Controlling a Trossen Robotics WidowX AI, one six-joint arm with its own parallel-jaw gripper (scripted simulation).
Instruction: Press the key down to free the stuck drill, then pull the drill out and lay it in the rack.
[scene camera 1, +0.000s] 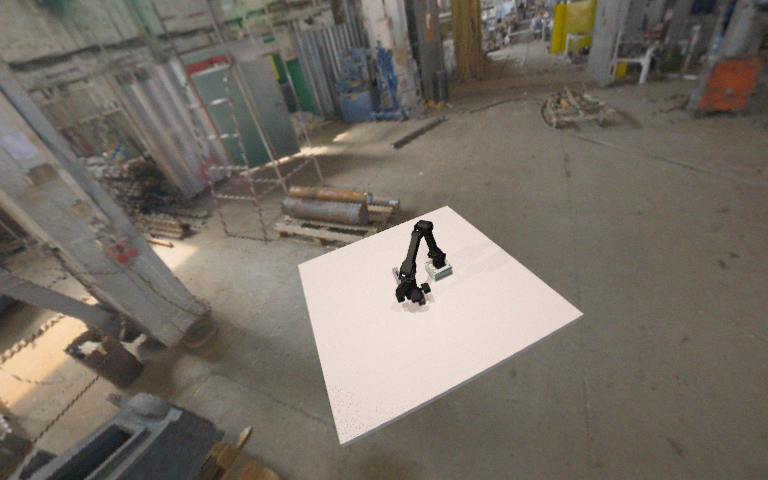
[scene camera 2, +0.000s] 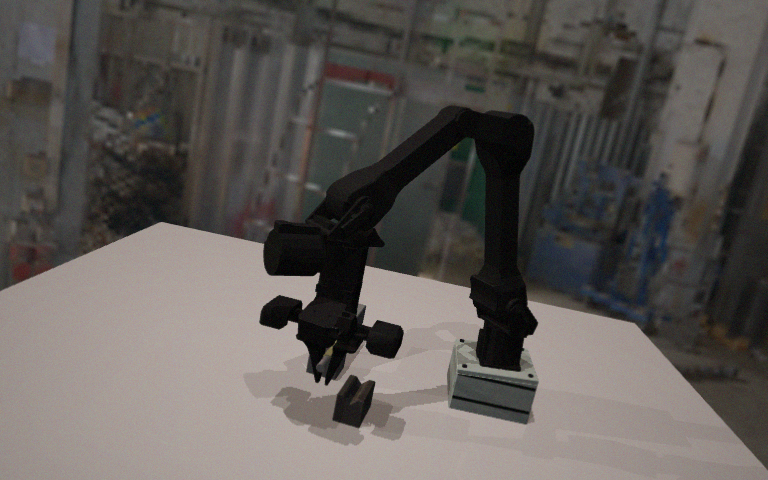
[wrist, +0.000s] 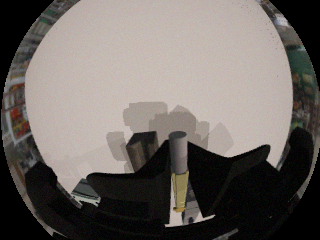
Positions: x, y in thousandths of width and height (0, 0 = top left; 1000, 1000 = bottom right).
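My gripper, which I see at (scene camera 2: 420, 799) and (wrist: 542, 594), is holding a drill (wrist: 555, 581). There is a rack (scene camera 2: 460, 836) (wrist: 439, 623) here too, visible to both scene camera 2 and the wrist view.
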